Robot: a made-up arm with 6 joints.
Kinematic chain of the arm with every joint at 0, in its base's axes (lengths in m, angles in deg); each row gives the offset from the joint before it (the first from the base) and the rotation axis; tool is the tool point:
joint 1: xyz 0 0 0.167 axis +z
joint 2: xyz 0 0 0 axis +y
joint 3: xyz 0 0 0.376 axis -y
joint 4: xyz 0 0 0 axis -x
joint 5: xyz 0.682 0 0 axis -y
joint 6: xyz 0 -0.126 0 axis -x
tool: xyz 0 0 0
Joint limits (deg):
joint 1: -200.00..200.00
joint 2: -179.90..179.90
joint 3: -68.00..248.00
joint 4: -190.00..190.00
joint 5: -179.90..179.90
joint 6: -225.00..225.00
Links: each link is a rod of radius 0.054 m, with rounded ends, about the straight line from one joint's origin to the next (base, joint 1, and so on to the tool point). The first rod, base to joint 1, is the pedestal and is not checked.
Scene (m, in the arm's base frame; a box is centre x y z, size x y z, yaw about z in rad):
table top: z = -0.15
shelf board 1: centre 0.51 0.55 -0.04 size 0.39 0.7 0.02 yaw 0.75
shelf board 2: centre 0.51 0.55 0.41 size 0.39 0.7 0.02 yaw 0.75
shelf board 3: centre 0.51 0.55 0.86 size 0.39 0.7 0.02 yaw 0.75
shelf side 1: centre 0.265 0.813 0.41 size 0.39 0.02 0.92 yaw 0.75
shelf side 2: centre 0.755 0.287 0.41 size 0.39 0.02 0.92 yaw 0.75
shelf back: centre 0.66 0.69 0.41 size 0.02 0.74 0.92 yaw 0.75
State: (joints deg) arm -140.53 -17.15 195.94 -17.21 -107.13 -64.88
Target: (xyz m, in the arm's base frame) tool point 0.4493 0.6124 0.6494
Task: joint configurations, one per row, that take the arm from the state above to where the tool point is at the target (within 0.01 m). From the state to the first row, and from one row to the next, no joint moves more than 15 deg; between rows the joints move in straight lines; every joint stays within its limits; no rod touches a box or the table.
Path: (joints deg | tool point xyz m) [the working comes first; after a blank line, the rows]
Joints at the target: -135.07 -11.74 162.71 -22.64 -107.13 -64.88
Straight joint move there: touches shelf board 2.

1: -141.25 -4.87 206.96 -15.48 -107.13 -64.88 | 0.4146 0.4885 0.2105
2: -141.97 7.41 217.97 -13.74 -107.13 -64.88 | 0.3610 0.4377 0.2189
3: -142.70 19.68 228.99 -12.01 -107.13 -64.88 | 0.3079 0.3895 0.2100
4: -143.42 31.96 240.01 -10.27 -107.13 -64.88 | 0.2581 0.3459 0.1851
5: -138.62 40.10 225.56 -12.61 -107.13 -64.88 | 0.2484 0.3827 0.4171
6: -133.81 48.24 211.11 -14.94 -107.13 -64.88 | 0.1625 0.3453 0.6493
7: -134.07 36.24 201.43 -16.48 -107.13 -64.88 | 0.2108 0.3915 0.6791
8: -134.32 24.25 191.75 -18.02 -107.13 -64.88 | 0.2657 0.4436 0.6955
9: -134.57 12.25 182.07 -19.56 -107.13 -64.88 | 0.3253 0.4994 0.6965
10: -134.82 0.26 172.39 -21.10 -107.13 -64.88 | 0.3872 0.5564 0.6813
11: -135.07 -11.74 162.71 -22.64 -107.13 -64.88 | 0.4493 0.6124 0.6494

